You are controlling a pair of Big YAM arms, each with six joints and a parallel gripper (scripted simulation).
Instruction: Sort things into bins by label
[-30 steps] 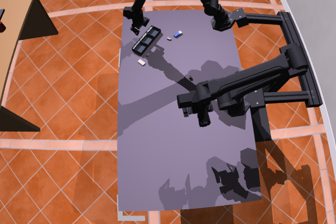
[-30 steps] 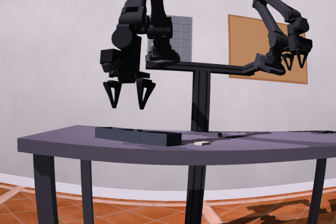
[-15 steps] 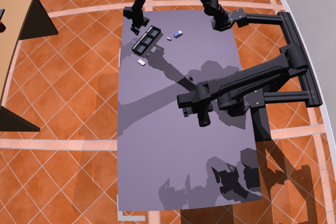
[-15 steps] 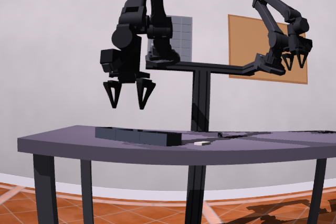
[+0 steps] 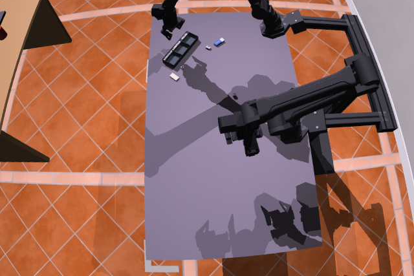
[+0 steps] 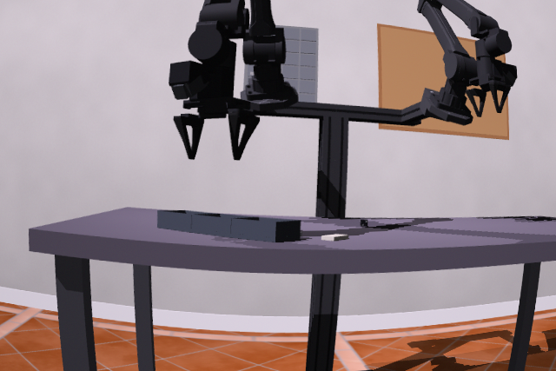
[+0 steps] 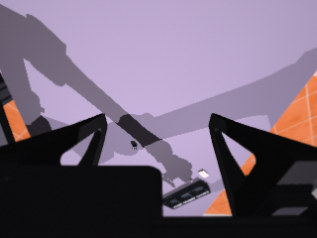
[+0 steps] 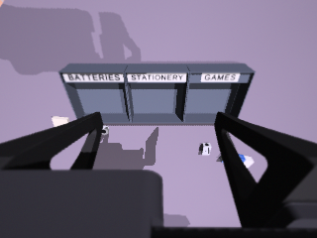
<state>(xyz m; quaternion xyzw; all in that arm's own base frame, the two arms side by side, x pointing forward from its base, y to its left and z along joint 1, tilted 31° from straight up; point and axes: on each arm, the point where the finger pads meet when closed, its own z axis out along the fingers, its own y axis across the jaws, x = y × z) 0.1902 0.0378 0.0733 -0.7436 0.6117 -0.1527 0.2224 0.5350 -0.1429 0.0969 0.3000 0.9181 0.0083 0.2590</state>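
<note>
Now: right hand 210 mm to the right of the white card and 130 mm above it. Also, from my right hand: bin row (120 mm below, 30 mm behind, 20 mm to the left).
</note>
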